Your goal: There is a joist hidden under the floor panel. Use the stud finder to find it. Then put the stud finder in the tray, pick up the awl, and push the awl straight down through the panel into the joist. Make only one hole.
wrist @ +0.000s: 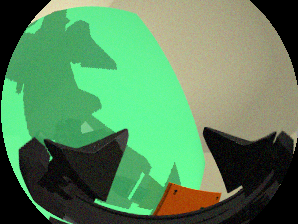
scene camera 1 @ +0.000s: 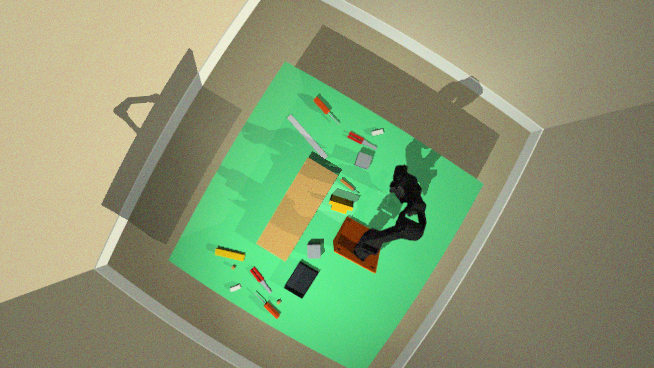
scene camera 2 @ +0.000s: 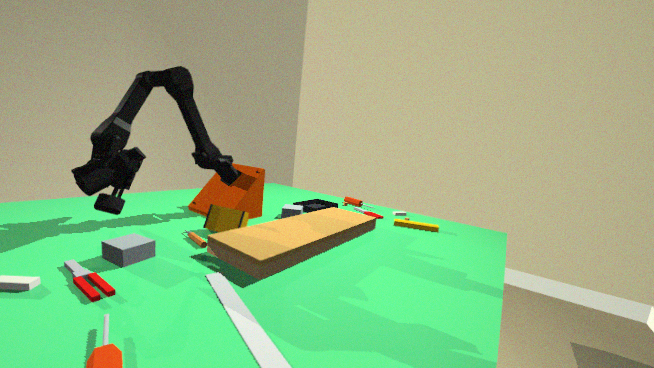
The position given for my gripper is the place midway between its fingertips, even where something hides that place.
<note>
My gripper (scene camera 2: 118, 192) is open, holding nothing. I also see a yellow stud finder (scene camera 2: 219, 219).
My gripper also shows in the wrist view (wrist: 167, 132). The wrist view misses the yellow stud finder: it is out of frame.
</note>
